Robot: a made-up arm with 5 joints.
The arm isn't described. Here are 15 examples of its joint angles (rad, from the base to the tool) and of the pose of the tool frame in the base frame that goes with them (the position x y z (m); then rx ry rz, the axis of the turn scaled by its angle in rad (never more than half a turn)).
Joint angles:
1: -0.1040 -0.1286 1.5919 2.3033 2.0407
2: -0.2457 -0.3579 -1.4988 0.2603 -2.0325
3: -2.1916 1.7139 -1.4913 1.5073 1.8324
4: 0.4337 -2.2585 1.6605 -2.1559 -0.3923
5: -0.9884 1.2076 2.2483 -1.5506 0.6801
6: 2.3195 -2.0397 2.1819 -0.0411 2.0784
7: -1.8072 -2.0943 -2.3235 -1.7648 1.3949
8: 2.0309 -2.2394 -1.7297 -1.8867 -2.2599
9: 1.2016 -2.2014 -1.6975 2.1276 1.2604
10: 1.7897 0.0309 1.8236 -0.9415 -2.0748
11: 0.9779 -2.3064 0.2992 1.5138 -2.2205
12: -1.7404 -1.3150 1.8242 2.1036 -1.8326
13: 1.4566 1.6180 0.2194 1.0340 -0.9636
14: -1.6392 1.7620 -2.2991 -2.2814 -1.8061
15: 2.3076 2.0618 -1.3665 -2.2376 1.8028
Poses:
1: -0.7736 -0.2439 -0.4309 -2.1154 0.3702 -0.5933
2: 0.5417 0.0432 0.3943 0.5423 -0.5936 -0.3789
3: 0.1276 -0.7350 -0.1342 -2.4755 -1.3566 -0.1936
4: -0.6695 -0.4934 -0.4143 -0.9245 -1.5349 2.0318
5: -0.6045 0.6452 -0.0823 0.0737 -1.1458 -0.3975
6: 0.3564 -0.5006 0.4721 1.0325 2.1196 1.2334
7: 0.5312 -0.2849 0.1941 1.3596 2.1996 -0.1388
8: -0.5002 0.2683 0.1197 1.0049 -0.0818 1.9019
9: 0.4327 0.5128 -0.4841 -0.9561 0.8770 -1.3770
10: -0.0487 -0.8000 0.0801 1.7941 -1.6310 -1.5389
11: -0.0993 -0.8450 -0.4305 -1.9561 1.0404 1.7700
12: 0.4422 0.5485 -0.4673 -2.0406 -1.4541 0.9116
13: -0.6175 -0.6367 -0.2020 -0.9167 -0.8233 2.8381
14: -0.6104 -0.1322 0.3211 0.8169 -2.5527 -1.1621
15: -0.4183 0.4405 0.2550 1.1197 -0.2510 -0.3931
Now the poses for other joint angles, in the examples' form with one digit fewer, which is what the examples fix.
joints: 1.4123 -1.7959 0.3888 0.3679 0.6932
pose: 0.630 -0.690 0.174 1.413 1.105 1.544
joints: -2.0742 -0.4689 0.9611 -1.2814 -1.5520
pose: 0.017 0.494 0.645 1.412 0.519 1.496
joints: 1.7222 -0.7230 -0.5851 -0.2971 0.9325
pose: 0.114 0.349 0.660 -0.882 1.705 1.476
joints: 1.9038 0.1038 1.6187 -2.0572 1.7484
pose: 0.496 -0.652 0.311 1.217 1.889 1.390
